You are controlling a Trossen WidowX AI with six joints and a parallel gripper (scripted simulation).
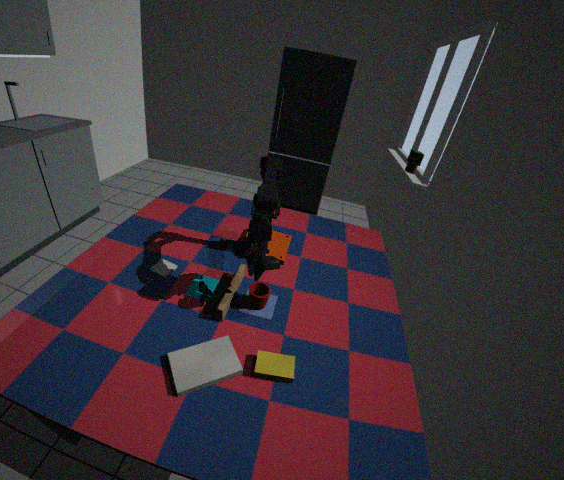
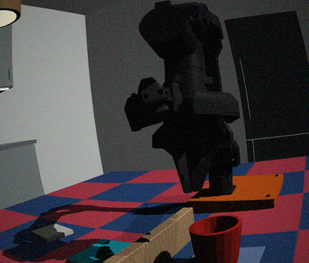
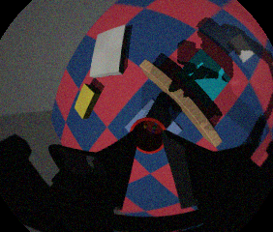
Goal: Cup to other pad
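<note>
The red cup lies 10 mm behind my gripper tip, 20 mm to the left of it and 90 mm below it. Also, from my gripper tip: teal pad (30 mm behind, 170 mm to the right, 130 mm below); then wooden bar (20 mm behind, 70 mm to the right, 110 mm below); then grey-blue pad (10 mm behind, 30 mm to the left, 130 mm below).
</note>
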